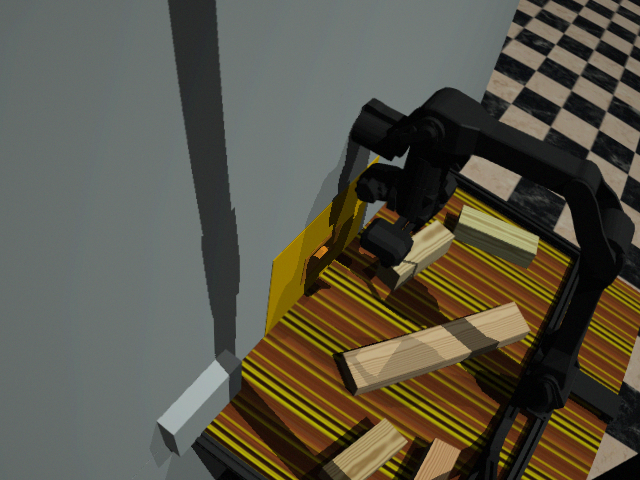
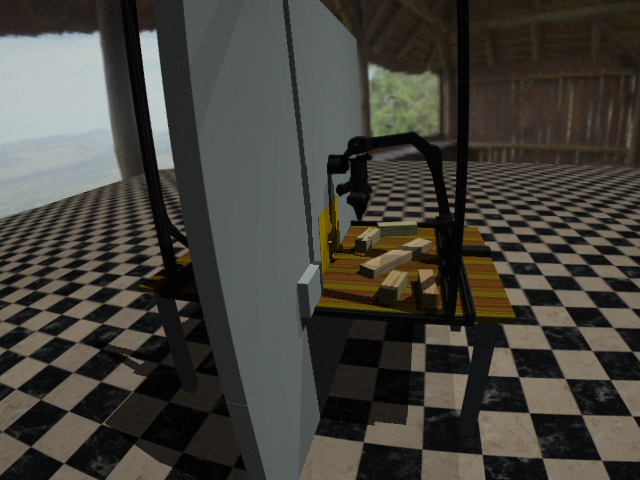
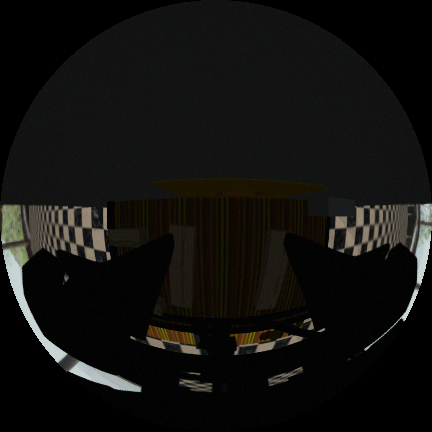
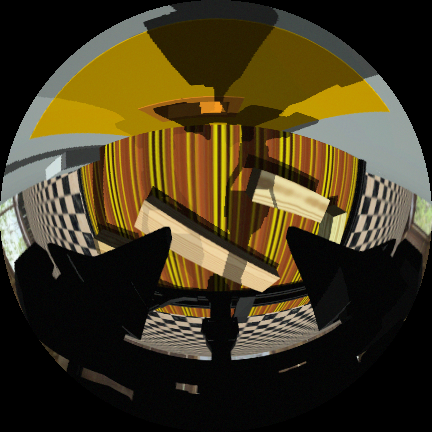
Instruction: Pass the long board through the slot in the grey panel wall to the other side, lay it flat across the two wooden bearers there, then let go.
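Frame: origin at the left arm's base, x ahead, y left, z up, level; metres.
Where they show: left gripper, between the fingertips: (image 3: 230, 239); right gripper, between the fingertips: (image 2: 361, 216) (image 4: 230, 232); left arm's base, origin of its link: (image 3: 220, 327); right arm's base, origin of its link: (image 1: 536, 398) (image 4: 220, 302).
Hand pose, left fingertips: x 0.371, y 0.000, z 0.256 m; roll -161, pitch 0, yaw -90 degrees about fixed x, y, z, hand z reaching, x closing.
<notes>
Things, the pixels of their top centre, and the offset from my left fingertips. "spot": a spot on its surface instead.
- long board, centre of its top: (image 1: 444, 342) (image 4: 214, 259) (image 2: 398, 252) dz -0.243, dx +0.355, dy -0.014 m
- pale block, centre of its top: (image 4: 297, 199) (image 1: 419, 246) (image 2: 368, 233) dz -0.226, dx +0.226, dy +0.117 m
- greenish block, centre of its top: (image 1: 500, 229) (image 4: 333, 245) (image 2: 397, 223) dz -0.228, dx +0.333, dy +0.267 m
- reddish, centre of its top: (image 2: 427, 281) dz -0.231, dx +0.454, dy -0.251 m
- grey block, a spot on its surface: (image 1: 196, 403) spot: dz -0.175, dx +0.135, dy -0.360 m
The long board (image 1: 434, 348) (image 2: 395, 257) (image 4: 200, 247) lies flat and askew on the striped table, on the right arm's side of the grey panel wall (image 1: 103, 155) (image 2: 242, 155) (image 3: 215, 100). The slot, framed in orange, is low in the wall's yellow plate (image 1: 286, 276) (image 3: 200, 187) (image 4: 100, 85). My right gripper (image 2: 359, 212) (image 4: 230, 232) is open and empty, pointing down above the table. My left gripper (image 3: 230, 239) is open and empty on the wall's other side. Beyond its fingertips lie two bearers, one bearer (image 3: 183, 265) at the left and the other bearer (image 3: 271, 270) at the right, in shadow.
A pale block (image 1: 434, 242) (image 4: 290, 195) and a greenish block (image 1: 496, 235) (image 4: 334, 225) lie near the right gripper. Two more blocks, one pale (image 1: 367, 454) (image 2: 393, 286) and one reddish (image 1: 439, 459) (image 2: 428, 289), lie beyond the board. A grey block (image 1: 196, 403) (image 2: 309, 290) juts from the wall.
</notes>
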